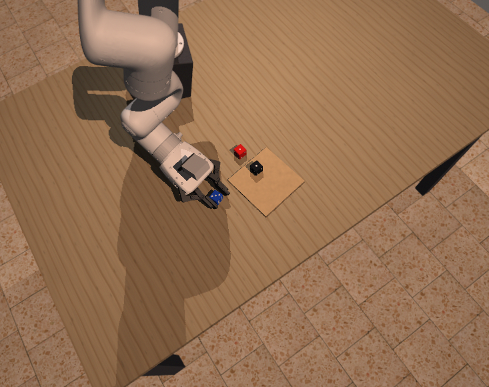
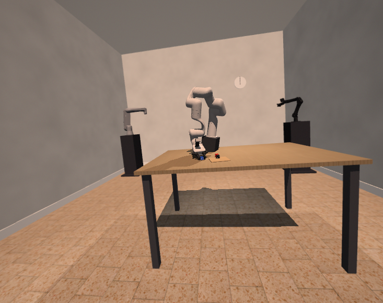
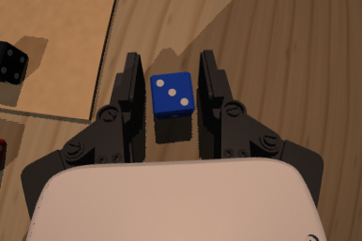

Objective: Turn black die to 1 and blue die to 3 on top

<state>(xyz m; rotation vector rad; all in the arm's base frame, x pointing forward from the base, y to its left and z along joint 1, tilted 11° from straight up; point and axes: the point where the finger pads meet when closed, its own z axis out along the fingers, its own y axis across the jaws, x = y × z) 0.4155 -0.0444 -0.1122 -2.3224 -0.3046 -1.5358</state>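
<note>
The blue die lies 1 cm below my hand. The rest, counted from my hand: tan mat (13 cm to the left, 2 cm below, 2 cm ahead); red die (12 cm to the left, 8 cm behind, 1 cm below); black die (13 cm to the left, 2 cm behind, 1 cm below).
</note>
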